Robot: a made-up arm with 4 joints. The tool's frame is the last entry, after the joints. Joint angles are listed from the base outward. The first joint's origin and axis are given. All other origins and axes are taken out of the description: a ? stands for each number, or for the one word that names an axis. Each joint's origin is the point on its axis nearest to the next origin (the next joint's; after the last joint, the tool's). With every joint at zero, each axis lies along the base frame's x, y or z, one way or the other. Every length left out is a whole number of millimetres.
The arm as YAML. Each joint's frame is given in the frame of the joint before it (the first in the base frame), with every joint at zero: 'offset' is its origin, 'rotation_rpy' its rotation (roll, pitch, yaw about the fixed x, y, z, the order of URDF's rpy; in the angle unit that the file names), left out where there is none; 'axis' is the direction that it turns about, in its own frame. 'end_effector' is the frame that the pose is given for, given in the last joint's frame.
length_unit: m
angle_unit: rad
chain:
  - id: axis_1
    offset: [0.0, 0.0, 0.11]
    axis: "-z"
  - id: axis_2
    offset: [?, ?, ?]
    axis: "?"
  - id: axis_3
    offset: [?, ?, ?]
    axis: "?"
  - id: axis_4
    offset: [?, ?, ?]
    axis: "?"
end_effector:
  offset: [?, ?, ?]
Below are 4 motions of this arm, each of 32 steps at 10 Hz.
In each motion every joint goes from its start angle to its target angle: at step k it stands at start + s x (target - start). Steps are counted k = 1, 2, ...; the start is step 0. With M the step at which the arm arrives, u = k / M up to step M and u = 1 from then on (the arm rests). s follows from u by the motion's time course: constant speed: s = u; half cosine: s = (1 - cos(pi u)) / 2; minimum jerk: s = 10 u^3 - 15 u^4 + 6 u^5.
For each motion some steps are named. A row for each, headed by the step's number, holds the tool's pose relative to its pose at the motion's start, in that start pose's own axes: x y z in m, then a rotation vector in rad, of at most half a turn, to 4 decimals.
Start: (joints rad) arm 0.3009 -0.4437 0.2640 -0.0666
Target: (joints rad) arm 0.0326 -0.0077 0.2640 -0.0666
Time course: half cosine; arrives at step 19
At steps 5, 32:
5: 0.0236 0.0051 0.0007 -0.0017 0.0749 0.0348
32: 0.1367 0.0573 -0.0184 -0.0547 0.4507 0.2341

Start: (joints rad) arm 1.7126 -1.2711 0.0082 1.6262
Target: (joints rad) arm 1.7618 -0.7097 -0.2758 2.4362
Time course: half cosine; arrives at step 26
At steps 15, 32:
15: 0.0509 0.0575 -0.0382 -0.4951 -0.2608 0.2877
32: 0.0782 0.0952 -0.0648 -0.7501 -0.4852 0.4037

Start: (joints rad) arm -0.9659 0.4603 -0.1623 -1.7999
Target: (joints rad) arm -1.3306 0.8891 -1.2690 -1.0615
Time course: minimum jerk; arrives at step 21
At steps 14, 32:
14: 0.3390 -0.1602 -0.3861 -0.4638 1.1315 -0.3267
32: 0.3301 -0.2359 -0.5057 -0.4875 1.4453 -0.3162

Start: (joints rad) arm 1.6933 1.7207 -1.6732 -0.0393
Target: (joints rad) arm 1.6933 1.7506 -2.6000 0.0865
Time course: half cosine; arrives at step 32
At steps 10, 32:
10: 0.0450 0.0265 -0.0042 -0.0213 0.0039 0.2059
32: 0.1358 0.1734 -0.0167 -0.0905 -0.0385 0.9264

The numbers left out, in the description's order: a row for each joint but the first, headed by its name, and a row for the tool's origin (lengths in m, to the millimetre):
axis_2: xyz 0.12 0.14 0.0, axis +y
axis_3: xyz -0.09 0.0 0.16, axis -z
axis_4: xyz 0.1 -0.32 0.0, axis -x
tool: xyz 0.0 0.09 0.11

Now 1 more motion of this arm.
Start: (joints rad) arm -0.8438 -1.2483 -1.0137 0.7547
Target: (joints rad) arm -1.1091 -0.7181 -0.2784 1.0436
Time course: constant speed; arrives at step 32
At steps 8, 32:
8: -0.0233 -0.0082 -0.0354 0.0708 0.1344 -0.0891
32: -0.0978 0.0132 -0.1068 0.2230 0.6182 -0.1242

